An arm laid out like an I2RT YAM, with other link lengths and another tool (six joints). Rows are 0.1 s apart.
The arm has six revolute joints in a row. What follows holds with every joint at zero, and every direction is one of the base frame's. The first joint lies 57.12 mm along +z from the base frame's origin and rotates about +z. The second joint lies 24.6 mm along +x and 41.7 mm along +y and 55.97 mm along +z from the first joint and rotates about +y. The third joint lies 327.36 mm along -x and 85.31 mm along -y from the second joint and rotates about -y. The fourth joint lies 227.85 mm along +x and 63.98 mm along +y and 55.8 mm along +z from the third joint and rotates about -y. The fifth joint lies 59.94 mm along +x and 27.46 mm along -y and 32.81 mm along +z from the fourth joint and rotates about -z. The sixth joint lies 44.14 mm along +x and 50.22 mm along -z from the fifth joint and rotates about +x. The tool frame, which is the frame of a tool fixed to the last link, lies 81 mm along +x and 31 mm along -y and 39 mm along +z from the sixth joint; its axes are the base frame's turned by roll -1.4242, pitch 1.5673 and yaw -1.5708 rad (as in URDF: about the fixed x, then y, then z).
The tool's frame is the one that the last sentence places.
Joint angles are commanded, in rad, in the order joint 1, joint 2, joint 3, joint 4, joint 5, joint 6. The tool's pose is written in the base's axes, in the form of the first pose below.
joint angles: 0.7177, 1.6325, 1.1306, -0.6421, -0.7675, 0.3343
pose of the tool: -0.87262, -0.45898, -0.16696, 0.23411; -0.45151, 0.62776, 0.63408, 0.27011; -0.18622, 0.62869, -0.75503, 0.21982; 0, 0, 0, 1
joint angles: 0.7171, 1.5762, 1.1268, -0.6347, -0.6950, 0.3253
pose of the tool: -0.86304, -0.49906, -0.07805, 0.23682; -0.43024, 0.64530, 0.63126, 0.26077; -0.26468, 0.57838, -0.77163, 0.23461; 0, 0, 0, 1
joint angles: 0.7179, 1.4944, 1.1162, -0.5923, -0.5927, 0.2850
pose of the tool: -0.81464, -0.57569, 0.07029, 0.24197; -0.40555, 0.65209, 0.64056, 0.24989; -0.41460, 0.49331, -0.76469, 0.25973; 0, 0, 0, 1
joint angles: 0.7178, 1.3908, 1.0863, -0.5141, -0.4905, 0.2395
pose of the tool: -0.72712, -0.64296, 0.24064, 0.24387; -0.36109, 0.65631, 0.66247, 0.23569; -0.58388, 0.39480, -0.70938, 0.29114; 0, 0, 0, 1
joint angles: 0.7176, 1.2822, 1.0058, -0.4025, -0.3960, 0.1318
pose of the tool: -0.57576, -0.71530, 0.39605, 0.23871; -0.34585, 0.65198, 0.67477, 0.21910; -0.74088, 0.25153, -0.62276, 0.31296; 0, 0, 0, 1
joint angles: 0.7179, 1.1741, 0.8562, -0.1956, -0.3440, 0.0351
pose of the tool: -0.39636, -0.76171, 0.51253, 0.22770; -0.30667, 0.63604, 0.70810, 0.20505; -0.86536, 0.12349, -0.48570, 0.32198; 0, 0, 0, 1
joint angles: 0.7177, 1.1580, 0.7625, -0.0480, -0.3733, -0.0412
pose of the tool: -0.28448, -0.80720, 0.51720, 0.22156; -0.30358, 0.58758, 0.75006, 0.20830; -0.90935, 0.05637, -0.41221, 0.31697; 0, 0, 0, 1
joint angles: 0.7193, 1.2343, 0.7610, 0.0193, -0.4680, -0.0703
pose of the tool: -0.26318, -0.86034, 0.43651, 0.22537; -0.31797, 0.50454, 0.80271, 0.22957; -0.91084, 0.07246, -0.40635, 0.30833; 0, 0, 0, 1
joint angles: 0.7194, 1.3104, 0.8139, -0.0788, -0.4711, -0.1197
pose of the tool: -0.29881, -0.86897, 0.39447, 0.23430; -0.40733, 0.48994, 0.77074, 0.24039; -0.86302, 0.06962, -0.50036, 0.29119; 0, 0, 0, 1
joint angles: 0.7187, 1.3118, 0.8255, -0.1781, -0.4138, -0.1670
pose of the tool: -0.31464, -0.85733, 0.40741, 0.23402; -0.48164, 0.51405, 0.70977, 0.23285; -0.81794, 0.02710, -0.57467, 0.27943; 0, 0, 0, 1
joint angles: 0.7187, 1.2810, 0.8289, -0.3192, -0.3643, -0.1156
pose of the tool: -0.42500, -0.81543, 0.39299, 0.22578; -0.51928, 0.57524, 0.63202, 0.21468; -0.74144, 0.06454, -0.66791, 0.26549; 0, 0, 0, 1
